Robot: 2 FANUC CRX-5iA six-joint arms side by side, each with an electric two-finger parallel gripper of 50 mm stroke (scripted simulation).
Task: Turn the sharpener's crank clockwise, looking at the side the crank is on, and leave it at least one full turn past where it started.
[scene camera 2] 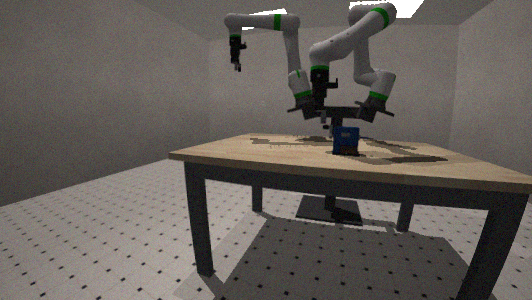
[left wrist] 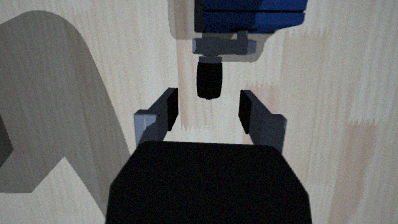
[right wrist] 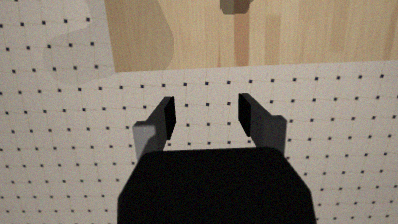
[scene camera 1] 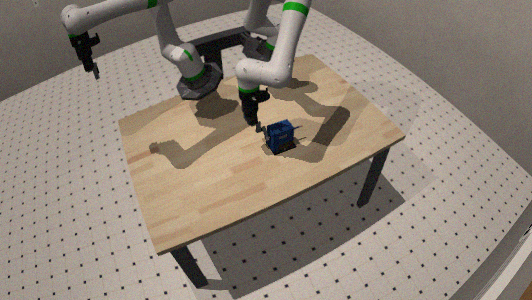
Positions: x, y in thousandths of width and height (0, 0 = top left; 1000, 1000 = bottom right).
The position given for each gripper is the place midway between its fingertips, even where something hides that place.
Observation:
In view: the left gripper (left wrist: 524, 458), the right gripper (right wrist: 519, 484) and a black knob (left wrist: 526, 315).

